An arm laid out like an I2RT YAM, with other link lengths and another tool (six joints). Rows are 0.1 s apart.
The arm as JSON. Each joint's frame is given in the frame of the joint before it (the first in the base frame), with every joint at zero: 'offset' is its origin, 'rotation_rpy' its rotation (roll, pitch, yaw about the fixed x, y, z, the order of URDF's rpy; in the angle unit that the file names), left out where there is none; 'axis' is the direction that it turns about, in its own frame. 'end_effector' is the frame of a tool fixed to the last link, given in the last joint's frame.
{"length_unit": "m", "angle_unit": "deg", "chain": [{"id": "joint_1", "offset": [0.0, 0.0, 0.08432], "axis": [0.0, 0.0, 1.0]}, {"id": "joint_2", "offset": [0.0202, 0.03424, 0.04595], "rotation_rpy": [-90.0, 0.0, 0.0], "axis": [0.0, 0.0, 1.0]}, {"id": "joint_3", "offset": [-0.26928, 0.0, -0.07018], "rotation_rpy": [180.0, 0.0, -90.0], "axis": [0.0, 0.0, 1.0]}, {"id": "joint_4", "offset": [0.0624, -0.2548, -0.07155], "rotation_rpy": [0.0, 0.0, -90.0], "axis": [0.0, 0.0, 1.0]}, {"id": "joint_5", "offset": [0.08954, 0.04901, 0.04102], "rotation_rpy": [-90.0, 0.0, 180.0], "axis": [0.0, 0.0, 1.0]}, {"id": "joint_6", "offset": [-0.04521, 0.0, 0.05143], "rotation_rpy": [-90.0, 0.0, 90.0], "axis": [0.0, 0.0, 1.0]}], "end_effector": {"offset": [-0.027, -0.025, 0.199], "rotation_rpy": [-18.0, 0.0, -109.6]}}
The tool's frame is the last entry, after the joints.
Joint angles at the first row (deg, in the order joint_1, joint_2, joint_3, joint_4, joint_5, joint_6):
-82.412 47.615 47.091 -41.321 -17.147 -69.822
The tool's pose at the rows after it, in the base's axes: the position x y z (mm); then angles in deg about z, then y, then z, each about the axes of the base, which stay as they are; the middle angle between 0 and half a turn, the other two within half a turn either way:
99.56, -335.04, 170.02, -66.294, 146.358, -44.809
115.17, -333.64, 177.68, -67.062, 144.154, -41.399
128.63, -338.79, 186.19, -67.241, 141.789, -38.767
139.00, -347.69, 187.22, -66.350, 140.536, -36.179
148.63, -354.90, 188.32, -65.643, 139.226, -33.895
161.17, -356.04, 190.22, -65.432, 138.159, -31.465
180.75, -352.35, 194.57, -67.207, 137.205, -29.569
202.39, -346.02, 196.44, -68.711, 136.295, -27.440
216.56, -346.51, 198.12, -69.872, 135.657, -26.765
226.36, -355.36, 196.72, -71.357, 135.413, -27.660
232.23, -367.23, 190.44, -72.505, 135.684, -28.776
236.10, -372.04, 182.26, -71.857, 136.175, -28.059
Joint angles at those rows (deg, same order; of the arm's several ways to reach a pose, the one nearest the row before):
-82.413 47.352 45.538 -41.233 -21.519 -72.555
-82.501 47.091 45.167 -40.009 -25.280 -74.742
-82.520 48.227 45.212 -37.453 -28.380 -75.526
-82.520 50.981 45.430 -34.567 -30.653 -75.809
-82.477 53.278 45.497 -31.857 -32.774 -75.942
-81.560 54.544 45.496 -30.109 -34.393 -76.139
-78.694 54.805 45.146 -28.141 -34.631 -76.444
-75.199 54.871 44.205 -25.650 -34.413 -76.248
-72.730 55.790 43.878 -23.049 -33.584 -75.658
-70.784 57.977 43.747 -19.485 -31.791 -75.024
-69.733 60.948 43.724 -16.096 -30.238 -74.914
-69.471 63.090 43.724 -14.610 -30.238 -74.892

